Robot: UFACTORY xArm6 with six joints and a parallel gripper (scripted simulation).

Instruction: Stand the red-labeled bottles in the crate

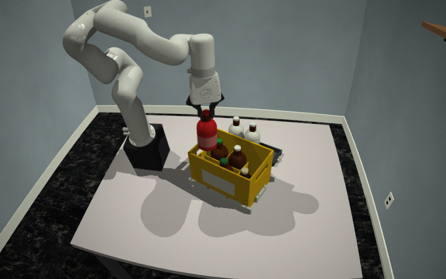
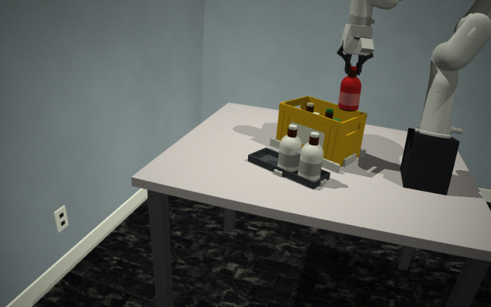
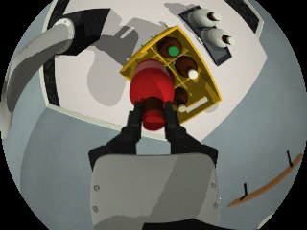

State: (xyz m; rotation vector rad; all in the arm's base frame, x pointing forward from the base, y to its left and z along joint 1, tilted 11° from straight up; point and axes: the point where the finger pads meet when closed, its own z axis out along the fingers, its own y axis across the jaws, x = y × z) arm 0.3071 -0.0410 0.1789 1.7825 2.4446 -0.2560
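My gripper is now 70 mm above the red-labeled bottle. Round my hand: crate 90 mm ahead, 10 mm to the right, 250 mm below.
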